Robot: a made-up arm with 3 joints. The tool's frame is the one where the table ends. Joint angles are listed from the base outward.
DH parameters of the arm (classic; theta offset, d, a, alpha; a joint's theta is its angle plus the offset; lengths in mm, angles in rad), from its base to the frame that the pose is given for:
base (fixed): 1.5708 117 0 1.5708
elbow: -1.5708 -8 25 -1.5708
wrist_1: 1.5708 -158 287 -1.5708
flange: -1.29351 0 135.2 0
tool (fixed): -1.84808 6 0 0
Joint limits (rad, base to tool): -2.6..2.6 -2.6..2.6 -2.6..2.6
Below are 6 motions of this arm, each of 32 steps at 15 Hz.
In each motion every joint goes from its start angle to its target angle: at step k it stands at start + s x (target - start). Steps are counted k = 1, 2, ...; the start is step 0. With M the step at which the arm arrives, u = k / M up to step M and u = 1 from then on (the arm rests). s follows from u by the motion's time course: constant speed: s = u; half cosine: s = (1 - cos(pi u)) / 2; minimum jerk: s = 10 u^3 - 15 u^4 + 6 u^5.
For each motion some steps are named. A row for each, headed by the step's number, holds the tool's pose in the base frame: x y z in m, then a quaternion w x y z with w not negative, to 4 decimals.
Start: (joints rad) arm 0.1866 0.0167 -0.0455
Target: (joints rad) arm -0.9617 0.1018 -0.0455
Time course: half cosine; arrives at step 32
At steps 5, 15, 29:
5: -0.3259 -0.0248 0.1019 0.9979 0.0591 0.0122 -0.0221
15: -0.3252 -0.0255 0.1242 0.9856 -0.1654 0.0234 -0.0270
29: -0.3239 -0.0054 0.1458 0.8904 -0.4519 0.0343 -0.0428

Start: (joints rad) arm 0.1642 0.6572 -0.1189
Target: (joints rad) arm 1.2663 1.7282 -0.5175
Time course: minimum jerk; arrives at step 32
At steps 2, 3, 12, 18, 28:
2: -0.2479 -0.0521 0.2792 0.9428 0.0593 0.3269 -0.0295
3: -0.2467 -0.0531 0.2800 0.9417 0.0613 0.3295 -0.0293
12: -0.1734 -0.1186 0.3009 0.8711 0.1537 0.4663 0.0068
18: -0.0713 -0.1969 0.2612 0.7551 0.2171 0.6077 0.1154
28: 0.0337 -0.2240 0.1639 0.6264 0.2161 0.6895 0.2924

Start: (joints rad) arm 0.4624 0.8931 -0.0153
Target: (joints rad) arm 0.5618 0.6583 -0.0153
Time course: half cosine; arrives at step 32
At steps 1, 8, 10, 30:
1: -0.2054 -0.1270 0.3101 0.8788 0.2036 0.4217 0.0922
8: -0.2139 -0.1266 0.3023 0.8842 0.2117 0.4061 0.0916
10: -0.2182 -0.1263 0.2980 0.8870 0.2159 0.3979 0.0911
30: -0.2586 -0.1175 0.2526 0.9097 0.2594 0.3136 0.0828

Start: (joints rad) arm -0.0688 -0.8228 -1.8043
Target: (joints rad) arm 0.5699 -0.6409 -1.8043
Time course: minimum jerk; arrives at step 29
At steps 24, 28, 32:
24: -0.1328 -0.0720 -0.0575 0.4988 0.3988 0.0101 -0.7695
28: -0.1334 -0.0682 -0.0585 0.4952 0.4026 0.0218 -0.7696
32: -0.1334 -0.0681 -0.0585 0.4952 0.4026 0.0220 -0.7696

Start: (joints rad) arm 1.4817 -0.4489 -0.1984
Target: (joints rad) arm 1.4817 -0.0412 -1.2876
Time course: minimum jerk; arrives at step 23
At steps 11, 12, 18, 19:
11: -0.2334 0.0757 0.0755 0.6573 0.6617 0.1386 -0.3331
12: -0.2246 0.0654 0.0710 0.6475 0.6515 0.1795 -0.3522
18: -0.1865 0.0246 0.0371 0.5932 0.5698 0.3619 -0.4387
19: -0.1838 0.0218 0.0335 0.5881 0.5606 0.3759 -0.4456

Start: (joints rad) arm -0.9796 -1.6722 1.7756
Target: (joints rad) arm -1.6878 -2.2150 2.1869
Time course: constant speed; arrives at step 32
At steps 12, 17, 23, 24, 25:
12: 0.1051 -0.4593 0.2135 0.1128 0.7349 0.0895 -0.6628
17: 0.1348 -0.4317 0.2737 0.2022 0.7329 0.0579 -0.6470
23: 0.1676 -0.3853 0.3390 0.3072 0.7203 0.0224 -0.6215
24: 0.1728 -0.3763 0.3489 0.3244 0.7172 0.0168 -0.6166
25: 0.1779 -0.3669 0.3586 0.3414 0.7137 0.0114 -0.6115

